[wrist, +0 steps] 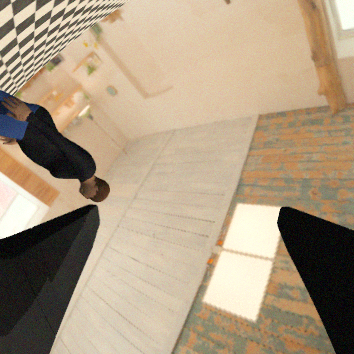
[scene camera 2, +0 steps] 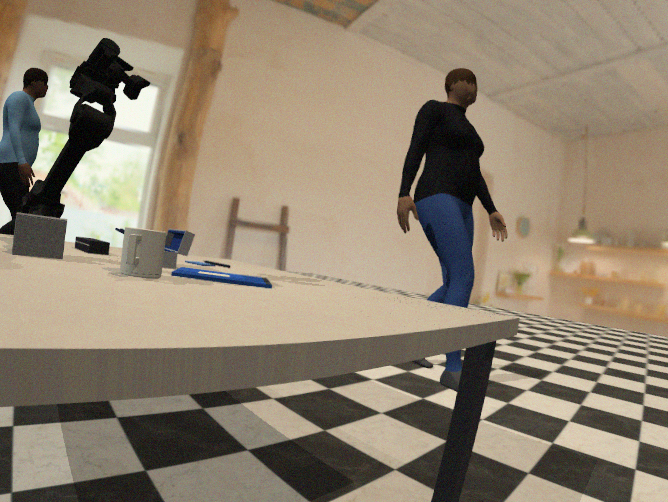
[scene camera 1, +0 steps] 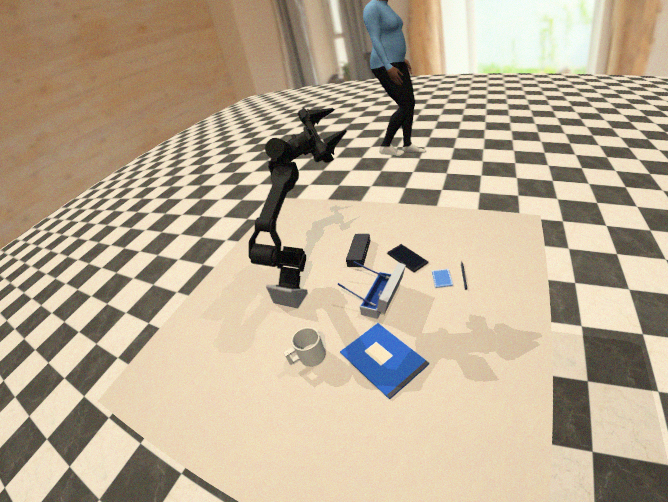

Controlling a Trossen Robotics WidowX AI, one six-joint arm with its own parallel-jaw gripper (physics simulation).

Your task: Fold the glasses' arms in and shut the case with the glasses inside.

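Pixels of known places: gripper, fingertip midpoint: (wrist: pixel 190 215) (scene camera 2: pixel 141 76) (scene camera 1: pixel 340 119); arm's base, origin of the base link: (scene camera 2: pixel 40 233) (scene camera 1: pixel 288 287).
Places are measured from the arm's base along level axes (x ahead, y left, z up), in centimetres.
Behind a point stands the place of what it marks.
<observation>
The grey glasses case (scene camera 1: pixel 370 311) {x 30.5, y -3.1, z -1.7 cm} (scene camera 2: pixel 169 260) {x 30.8, y -3.1, z -2.7 cm} stands open on the table, its blue lining showing and its lid (scene camera 1: pixel 393 287) {x 36.9, y 2.2, z 4.5 cm} (scene camera 2: pixel 185 243) {x 34.4, y -3.5, z 1.9 cm} raised on the right side in scene camera 1. The blue glasses (scene camera 1: pixel 351 291) {x 23.4, y 0.9, z 1.7 cm} lie in the case with both arms unfolded, sticking out over its left side. The lenses are too small to make out. My gripper (scene camera 1: pixel 339 120) {x 20.7, y 22.4, z 49.2 cm} (wrist: pixel 190 215) {x 20.7, y 22.4, z 49.2 cm} is open and empty, high above the table's far side and well away from the case. In the wrist view the fingers stand wide apart, and the case and glasses do not show.
A white mug (scene camera 1: pixel 308 348) {x 20.5, y -23.9, z 4.0 cm} (scene camera 2: pixel 142 253) {x 16.9, y -24.8, z -0.3 cm} and a blue book (scene camera 1: pixel 402 360) {x 44.0, y -16.9, z -3.8 cm} (scene camera 2: pixel 221 276) {x 36.3, y -20.6, z -3.7 cm} are on the near side of the case. A black box (scene camera 1: pixel 358 249) {x 17.1, y 24.7, z -1.1 cm} (scene camera 2: pixel 91 245) {x 14.9, y 18.4, z -2.4 cm}, a dark phone (scene camera 1: pixel 407 258) {x 35.5, y 25.4, z -3.8 cm}, a light-blue pad (scene camera 1: pixel 442 278) {x 49.5, y 17.3, z -4.1 cm} and a pen (scene camera 1: pixel 463 275) {x 56.5, y 19.4, z -3.7 cm} lie beyond it. Two people stand past the table.
</observation>
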